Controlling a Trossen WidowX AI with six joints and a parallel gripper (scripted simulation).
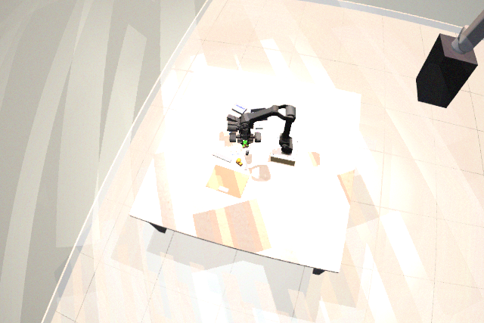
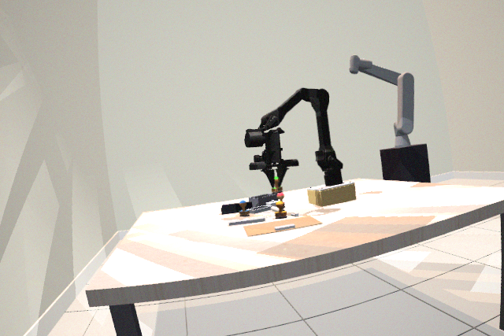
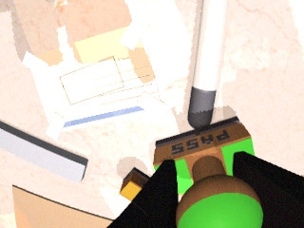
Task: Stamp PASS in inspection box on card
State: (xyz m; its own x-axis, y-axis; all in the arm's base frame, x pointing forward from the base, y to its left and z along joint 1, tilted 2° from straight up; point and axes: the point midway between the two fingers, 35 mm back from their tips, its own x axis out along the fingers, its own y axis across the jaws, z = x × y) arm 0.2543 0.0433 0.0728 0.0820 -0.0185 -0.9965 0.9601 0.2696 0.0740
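Now: gripper tip 1 cm past the marker, 3 cm to the left of it and 9 cm above it. Also, from my gripper tip: green-knobbed stamp: right at my gripper tip; then white card: 8 cm ahead, 11 cm below; then thin pin: 3 cm behind, 11 cm to the left, 10 cm below.
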